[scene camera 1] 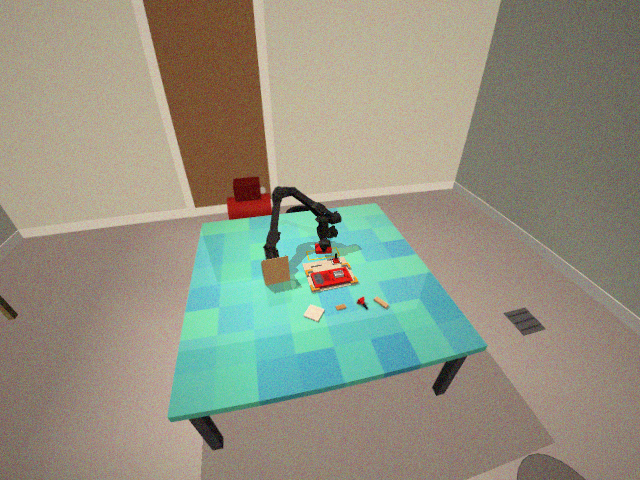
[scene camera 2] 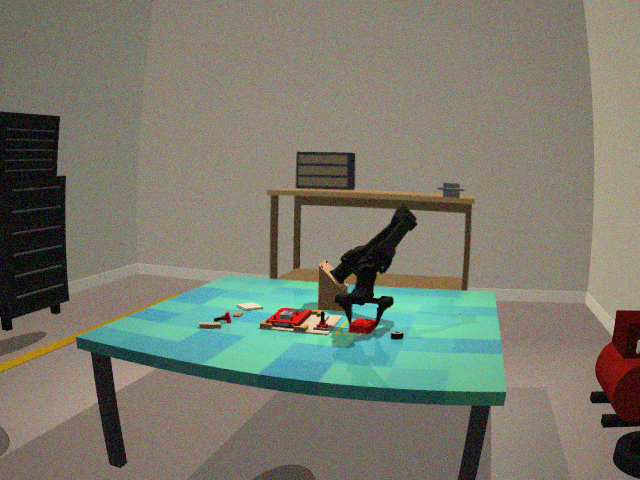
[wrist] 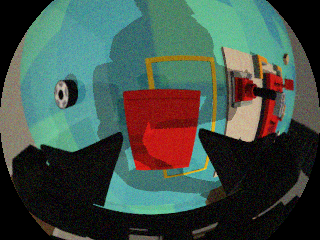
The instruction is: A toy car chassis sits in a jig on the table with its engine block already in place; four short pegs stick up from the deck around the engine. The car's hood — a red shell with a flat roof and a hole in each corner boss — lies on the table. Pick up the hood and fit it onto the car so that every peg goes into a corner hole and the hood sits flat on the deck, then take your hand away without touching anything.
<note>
My gripper is open, holding nothing. Also in view: a red hood.
My gripper also shows in the wrist view.
</note>
